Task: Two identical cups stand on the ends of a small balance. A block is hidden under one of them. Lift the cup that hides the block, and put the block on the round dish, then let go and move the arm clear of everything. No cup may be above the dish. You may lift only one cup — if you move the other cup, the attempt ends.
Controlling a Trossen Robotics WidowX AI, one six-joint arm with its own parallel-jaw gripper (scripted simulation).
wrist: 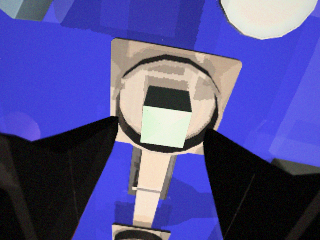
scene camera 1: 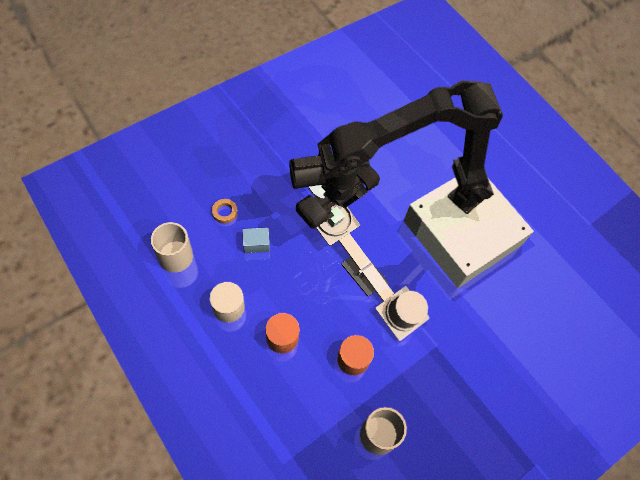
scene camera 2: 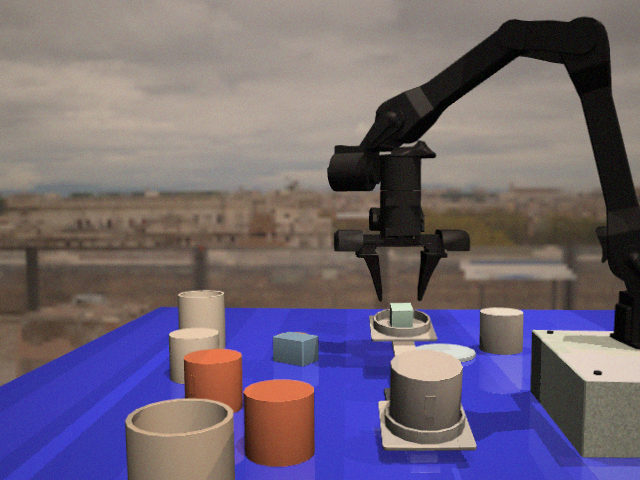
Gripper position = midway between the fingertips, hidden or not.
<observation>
I see my gripper (scene camera 2: 399, 300), a pale green block (wrist: 166, 115) and a balance (scene camera 1: 341, 232).
The balance shows as well in the wrist view (wrist: 210, 78). My gripper also shows in the wrist view (wrist: 161, 129) and in scene camera 1 (scene camera 1: 334, 212).
</observation>
